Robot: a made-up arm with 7 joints.
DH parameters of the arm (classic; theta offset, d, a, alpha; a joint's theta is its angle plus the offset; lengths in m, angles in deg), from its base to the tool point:
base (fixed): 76.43 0 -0.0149 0
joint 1: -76.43 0.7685 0.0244 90
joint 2: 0 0.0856 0.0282 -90
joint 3: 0 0.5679 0.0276 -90
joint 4: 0 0.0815 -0.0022 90
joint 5: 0 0.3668 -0.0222 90
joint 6: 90 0.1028 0.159 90
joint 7: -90 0.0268 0.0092 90
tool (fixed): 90 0.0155 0 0
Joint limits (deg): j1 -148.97..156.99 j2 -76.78..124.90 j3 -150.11..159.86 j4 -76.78..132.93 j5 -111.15..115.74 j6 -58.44..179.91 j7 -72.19..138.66
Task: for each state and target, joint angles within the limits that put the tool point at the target. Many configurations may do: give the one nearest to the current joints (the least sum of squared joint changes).
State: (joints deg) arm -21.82 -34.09 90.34 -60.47 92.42 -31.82 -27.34
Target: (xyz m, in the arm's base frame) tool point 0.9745 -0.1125 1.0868
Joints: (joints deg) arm 18.78 -74.10 99.87 -55.05 86.73 -31.44 -27.46
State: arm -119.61 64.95 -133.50 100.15 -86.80 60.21 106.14
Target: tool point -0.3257 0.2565 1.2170
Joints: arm -122.45 59.21 -85.18 132.93 -108.94 79.42 105.35
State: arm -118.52 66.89 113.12 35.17 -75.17 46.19 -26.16
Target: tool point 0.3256 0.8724 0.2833
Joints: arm -114.97 108.91 118.91 20.90 -78.47 38.06 -27.44
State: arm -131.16 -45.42 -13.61 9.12 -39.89 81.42 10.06
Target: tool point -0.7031 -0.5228 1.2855
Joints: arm -147.19 -60.56 -14.62 9.26 -37.89 90.89 9.75
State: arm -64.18 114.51 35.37 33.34 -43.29 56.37 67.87
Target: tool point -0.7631 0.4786 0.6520
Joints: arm -18.54 121.20 28.05 78.47 -40.06 63.49 63.94
